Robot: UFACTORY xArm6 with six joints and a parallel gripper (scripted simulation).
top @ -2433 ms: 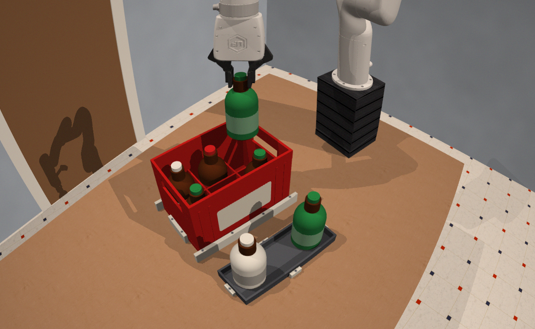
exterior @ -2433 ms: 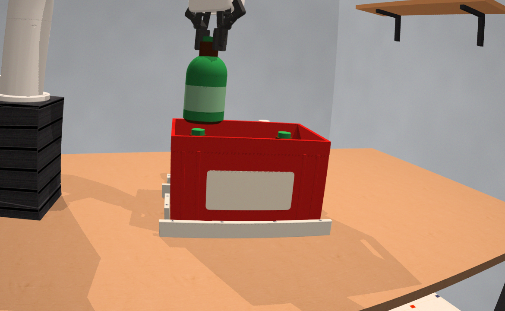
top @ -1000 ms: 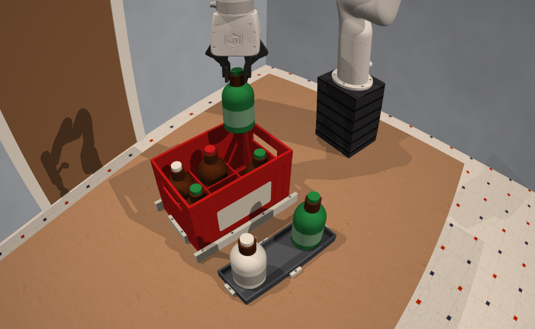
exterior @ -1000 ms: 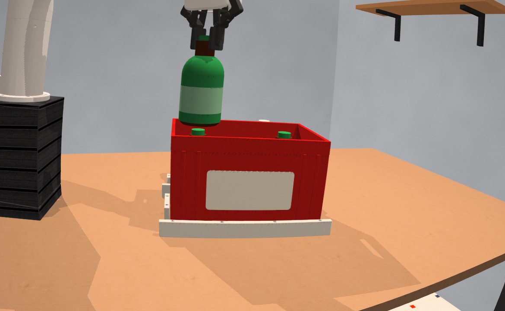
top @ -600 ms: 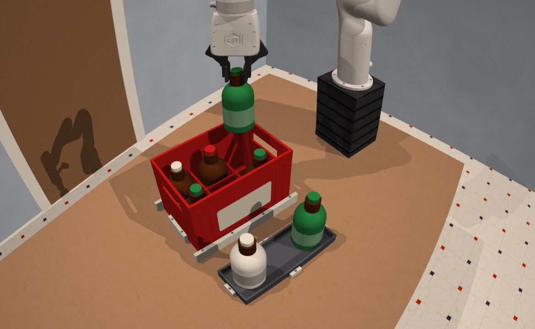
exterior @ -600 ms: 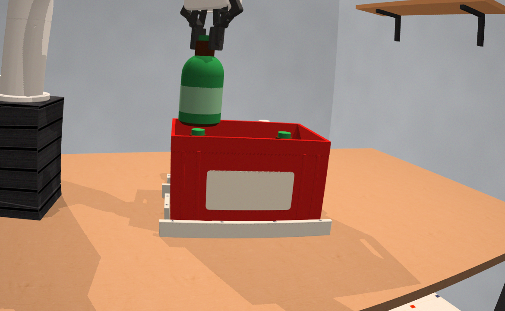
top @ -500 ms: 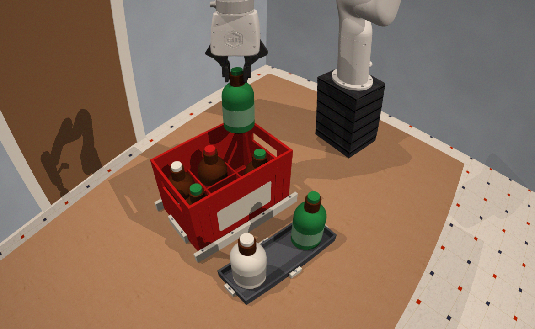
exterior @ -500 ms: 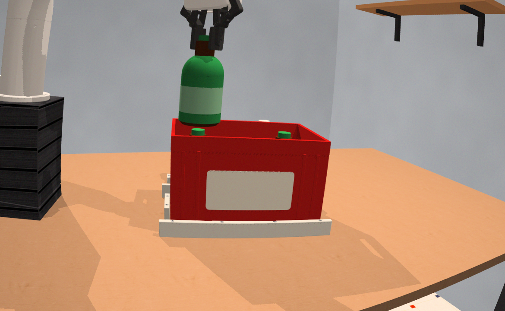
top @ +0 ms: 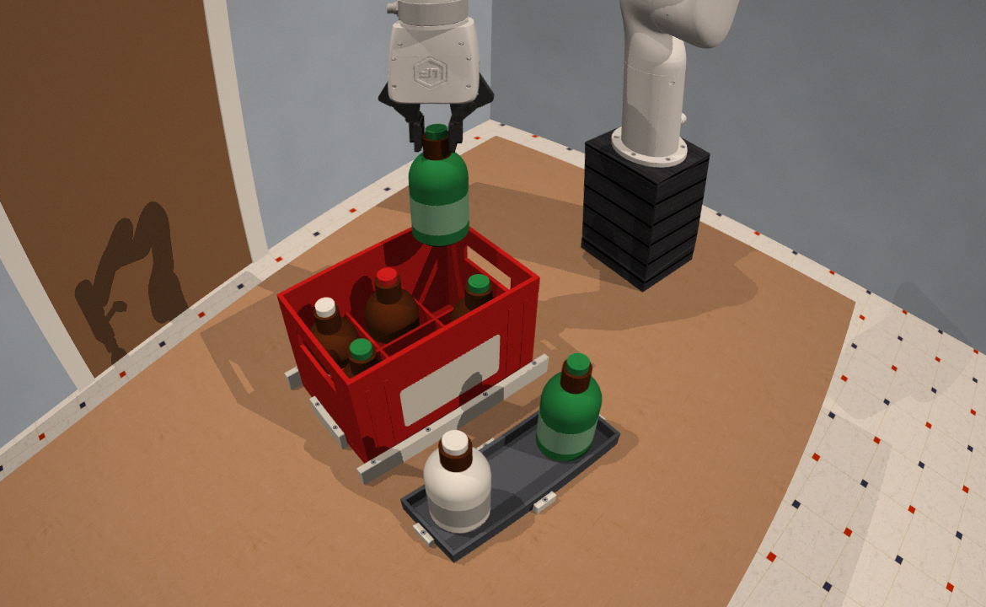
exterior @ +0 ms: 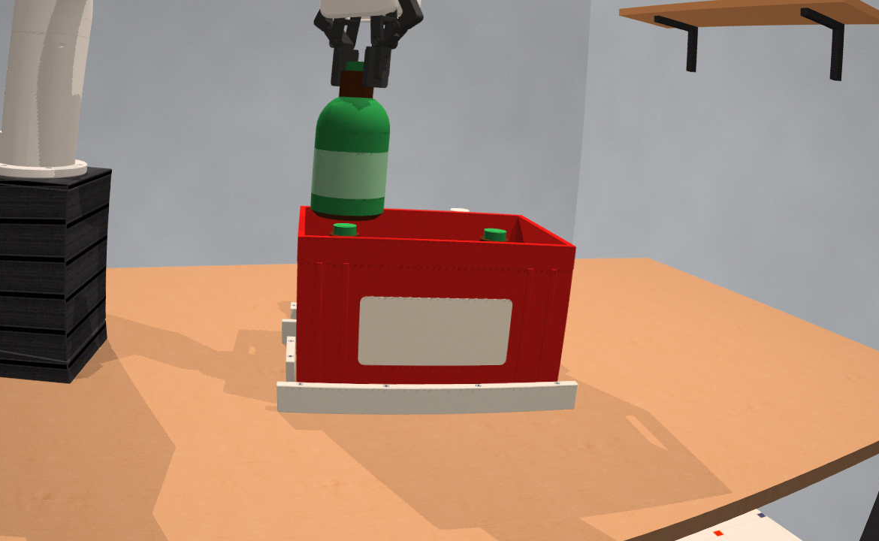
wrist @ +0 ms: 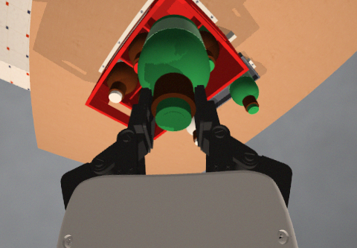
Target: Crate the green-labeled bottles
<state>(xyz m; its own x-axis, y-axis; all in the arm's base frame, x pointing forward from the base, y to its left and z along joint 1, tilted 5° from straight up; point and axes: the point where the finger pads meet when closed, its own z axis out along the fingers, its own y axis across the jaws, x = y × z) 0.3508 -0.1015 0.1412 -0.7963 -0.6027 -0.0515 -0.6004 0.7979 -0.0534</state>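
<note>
Right now the crate is 90 mm ahead of my hand, 30 mm to the left of it and 250 mm below it. From my hand the other things lie so: dark tray 120 mm ahead, 240 mm to the left, 320 mm below; green bottle 40 mm ahead, 250 mm to the left, 250 mm below; white-labeled bottle 200 mm ahead, 220 mm to the left, 250 mm below.
</note>
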